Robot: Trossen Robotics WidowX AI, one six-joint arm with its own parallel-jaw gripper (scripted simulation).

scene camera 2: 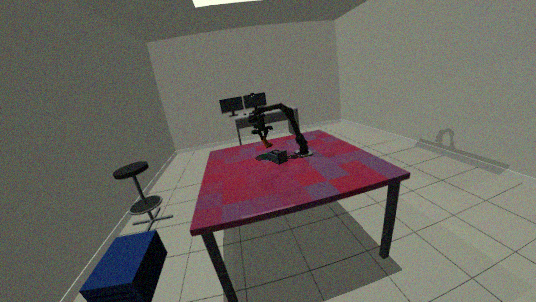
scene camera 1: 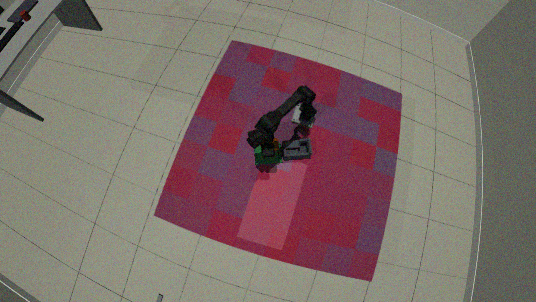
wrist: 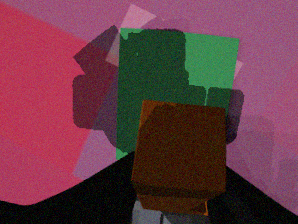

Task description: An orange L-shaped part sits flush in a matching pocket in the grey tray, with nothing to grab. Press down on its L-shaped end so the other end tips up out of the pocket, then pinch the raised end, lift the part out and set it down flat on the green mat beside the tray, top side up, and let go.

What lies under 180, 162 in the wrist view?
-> An orange part.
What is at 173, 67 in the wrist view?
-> A green mat.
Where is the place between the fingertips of my gripper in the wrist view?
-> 174, 165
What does my gripper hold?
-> An orange part.
